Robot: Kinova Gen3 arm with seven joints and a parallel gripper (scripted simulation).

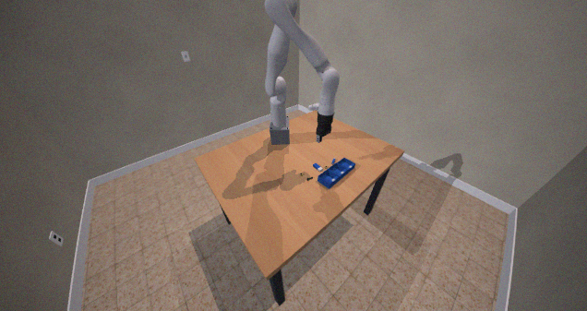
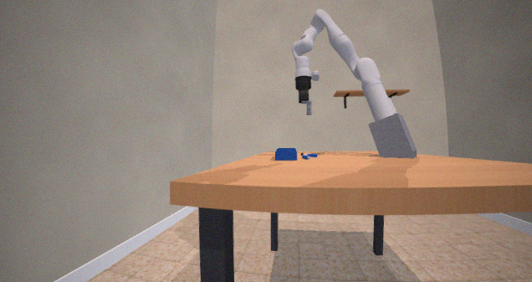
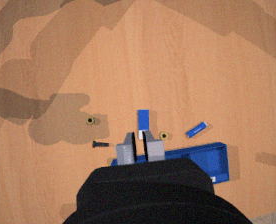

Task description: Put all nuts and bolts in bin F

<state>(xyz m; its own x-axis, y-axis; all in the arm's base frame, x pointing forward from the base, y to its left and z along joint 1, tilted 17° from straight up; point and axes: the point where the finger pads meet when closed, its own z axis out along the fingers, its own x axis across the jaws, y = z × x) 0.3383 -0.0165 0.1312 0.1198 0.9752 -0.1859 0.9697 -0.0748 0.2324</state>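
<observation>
Now: hand 200 mm above the blue two-compartment bin, 120 mm short of it and 50 mm to the right of it. The rest, counted from my hand: black bolt: 210 mm below, 100 mm to the right, 20 mm ahead.
</observation>
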